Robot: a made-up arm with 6 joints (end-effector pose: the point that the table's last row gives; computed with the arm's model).
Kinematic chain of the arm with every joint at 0, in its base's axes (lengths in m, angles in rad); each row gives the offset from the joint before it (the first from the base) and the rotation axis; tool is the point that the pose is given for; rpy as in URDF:
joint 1: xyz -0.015 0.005 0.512 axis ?
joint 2: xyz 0.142 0 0.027 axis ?
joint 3: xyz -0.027 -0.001 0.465 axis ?
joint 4: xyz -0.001 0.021 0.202 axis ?
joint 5: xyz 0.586 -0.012 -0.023 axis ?
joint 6: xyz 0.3 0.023 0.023 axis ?
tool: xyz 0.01 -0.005 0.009 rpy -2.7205 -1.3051 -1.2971
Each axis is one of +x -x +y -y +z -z.
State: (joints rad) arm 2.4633 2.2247 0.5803 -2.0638 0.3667 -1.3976
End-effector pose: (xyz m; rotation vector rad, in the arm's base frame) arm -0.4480 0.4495 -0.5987 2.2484 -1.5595 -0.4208
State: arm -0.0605 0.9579 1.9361 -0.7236 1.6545 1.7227
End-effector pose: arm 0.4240 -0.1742 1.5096 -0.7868 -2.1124 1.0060
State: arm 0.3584 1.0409 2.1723 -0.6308 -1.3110 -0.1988
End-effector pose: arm 0.7262 0.5059 1.4047 -2.5932 0.2282 -1.2512
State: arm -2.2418 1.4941 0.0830 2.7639 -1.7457 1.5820
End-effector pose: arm -0.8502 -0.8516 0.1303 -1.2679 -2.1944 1.4545
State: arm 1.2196 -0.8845 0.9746 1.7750 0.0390 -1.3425
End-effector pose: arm -0.2759 -0.6234 1.6133 -0.3196 1.0279 -1.8400
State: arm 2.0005 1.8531 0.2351 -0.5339 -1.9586 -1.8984
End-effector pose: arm -0.3931 0.3880 -0.0429 0.2381 -0.5694 0.1539
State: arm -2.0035 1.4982 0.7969 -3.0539 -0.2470 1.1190
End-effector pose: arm -0.6195 -1.3256 0.2308 0.8931 2.4344 -0.4754
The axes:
joint 1: +z
joint 2: +y
joint 3: -y
joint 4: -x
joint 5: -y
joint 6: -x

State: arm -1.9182 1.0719 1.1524 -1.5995 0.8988 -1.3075
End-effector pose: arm -0.6508 -1.1273 1.0422 1.3562 0.9678 -1.5606
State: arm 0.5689 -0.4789 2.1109 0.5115 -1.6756 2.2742
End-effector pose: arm -0.3965 -0.3871 1.3243 0.0678 -0.1832 1.4580
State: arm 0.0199 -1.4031 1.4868 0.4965 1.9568 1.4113
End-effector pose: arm -0.8696 0.1454 0.2975 2.2873 1.0076 0.9333
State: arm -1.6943 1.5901 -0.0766 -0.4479 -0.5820 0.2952
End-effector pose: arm 0.0124 -0.5839 -0.3066 -1.6288 1.9525 1.5375
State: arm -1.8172 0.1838 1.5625 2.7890 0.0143 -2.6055
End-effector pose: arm -0.0491 -0.1630 1.9183 -0.5481 -0.8200 1.1694
